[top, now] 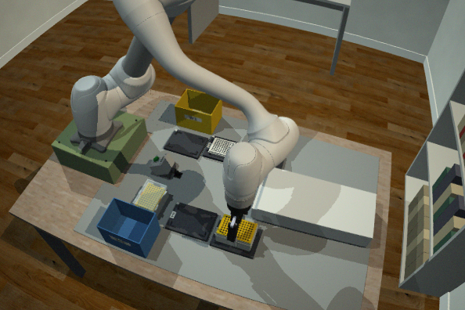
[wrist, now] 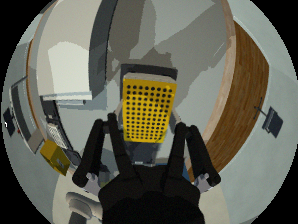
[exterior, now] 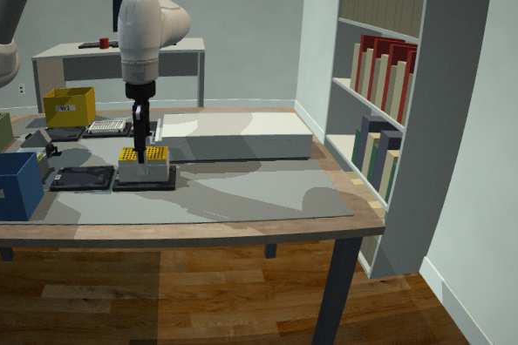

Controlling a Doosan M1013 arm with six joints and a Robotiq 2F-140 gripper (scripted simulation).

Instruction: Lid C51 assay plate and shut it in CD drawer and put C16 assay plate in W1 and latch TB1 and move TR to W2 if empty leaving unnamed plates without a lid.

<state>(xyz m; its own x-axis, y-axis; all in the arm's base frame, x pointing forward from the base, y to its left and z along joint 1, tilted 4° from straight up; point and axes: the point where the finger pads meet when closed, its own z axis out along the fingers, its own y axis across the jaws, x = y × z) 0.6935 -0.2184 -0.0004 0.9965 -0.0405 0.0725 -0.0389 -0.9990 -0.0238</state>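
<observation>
The blue bin W2 is 370 mm behind my hand, 120 mm to the right of it and 30 mm below it. The rest, counted from my hand: black plate 120 mm ahead, 200 mm to the left, 50 mm below; tip rack TR 10 mm behind, 10 mm to the right, 10 mm below; grey plate lid 120 mm ahead, 200 mm to the left, 40 mm below.
</observation>
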